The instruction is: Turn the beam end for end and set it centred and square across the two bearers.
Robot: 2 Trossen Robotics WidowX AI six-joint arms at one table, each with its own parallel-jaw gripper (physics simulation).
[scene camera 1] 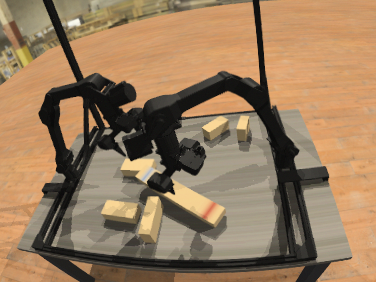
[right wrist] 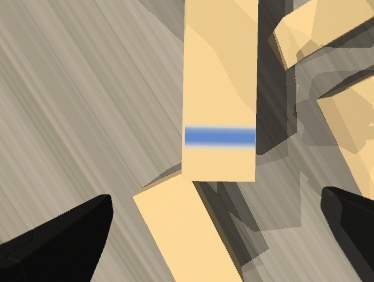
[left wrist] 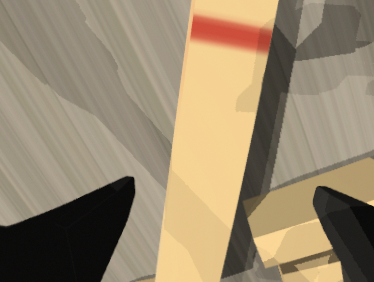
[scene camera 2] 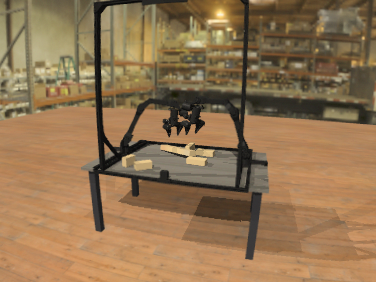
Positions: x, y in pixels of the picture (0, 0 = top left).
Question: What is my right gripper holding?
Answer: Nothing.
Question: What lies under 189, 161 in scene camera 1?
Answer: My left gripper.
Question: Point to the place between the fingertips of my left gripper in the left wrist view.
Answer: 224, 190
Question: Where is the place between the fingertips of my right gripper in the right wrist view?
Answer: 214, 200
